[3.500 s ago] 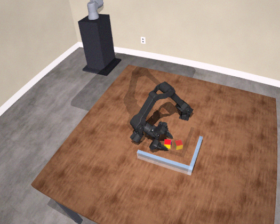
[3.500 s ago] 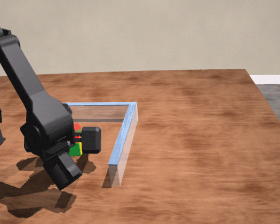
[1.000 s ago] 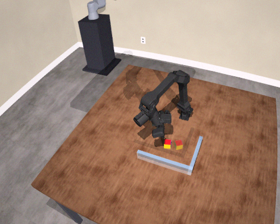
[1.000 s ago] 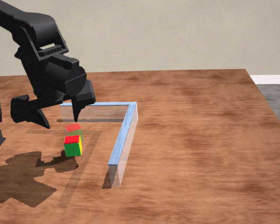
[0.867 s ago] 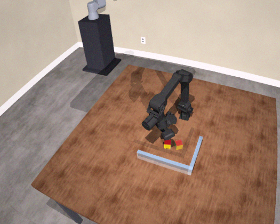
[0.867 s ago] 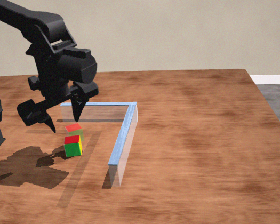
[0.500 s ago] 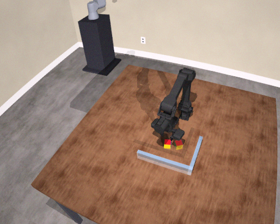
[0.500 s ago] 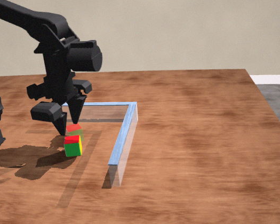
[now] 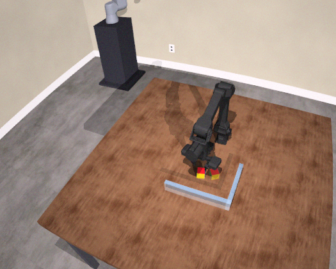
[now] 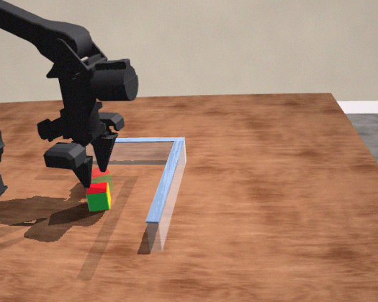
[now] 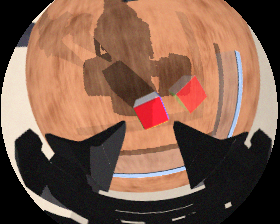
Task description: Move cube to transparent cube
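My gripper is now 20 mm past the transparent cube, 70 mm to the right of it and 80 mm above it.
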